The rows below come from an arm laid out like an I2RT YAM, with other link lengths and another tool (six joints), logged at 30 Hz.
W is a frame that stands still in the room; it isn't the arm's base.
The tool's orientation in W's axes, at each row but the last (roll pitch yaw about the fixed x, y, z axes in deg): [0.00, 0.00, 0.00]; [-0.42, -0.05, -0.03]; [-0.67, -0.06, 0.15]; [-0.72, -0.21, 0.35]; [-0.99, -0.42, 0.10]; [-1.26, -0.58, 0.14]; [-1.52, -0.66, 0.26]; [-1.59, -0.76, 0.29]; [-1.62, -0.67, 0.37]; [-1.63, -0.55, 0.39]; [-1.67, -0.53, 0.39]
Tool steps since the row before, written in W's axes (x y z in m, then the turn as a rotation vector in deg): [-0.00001, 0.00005, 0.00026, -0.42, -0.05, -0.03]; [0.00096, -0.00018, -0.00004, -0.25, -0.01, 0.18]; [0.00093, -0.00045, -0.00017, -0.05, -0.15, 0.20]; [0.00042, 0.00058, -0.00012, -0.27, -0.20, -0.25]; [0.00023, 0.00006, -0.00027, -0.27, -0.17, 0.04]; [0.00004, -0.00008, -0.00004, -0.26, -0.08, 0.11]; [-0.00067, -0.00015, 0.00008, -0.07, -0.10, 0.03]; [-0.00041, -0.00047, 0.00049, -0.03, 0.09, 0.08]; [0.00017, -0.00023, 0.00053, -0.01, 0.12, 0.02]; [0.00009, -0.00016, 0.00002, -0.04, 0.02, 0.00]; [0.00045, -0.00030, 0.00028, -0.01, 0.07, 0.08]
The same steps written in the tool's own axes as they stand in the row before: [-0.00001, 0.00005, 0.00026, -0.42, -0.05, -0.03]; [0.00096, -0.00018, -0.00004, -0.25, -0.01, 0.18]; [0.00093, -0.00045, -0.00018, -0.05, -0.15, 0.20]; [0.00042, 0.00058, -0.00011, -0.27, -0.20, -0.25]; [0.00023, 0.00006, -0.00027, -0.27, -0.17, 0.04]; [0.00004, -0.00008, -0.00004, -0.26, -0.08, 0.11]; [-0.00067, -0.00015, 0.00008, -0.07, -0.10, 0.03]; [-0.00041, -0.00048, 0.00048, -0.03, 0.09, 0.08]; [0.00017, -0.00025, 0.00052, -0.01, 0.12, 0.02]; [0.00009, -0.00016, 0.00001, -0.04, 0.02, 0.00]; [0.00045, -0.00031, 0.00027, -0.01, 0.07, 0.08]
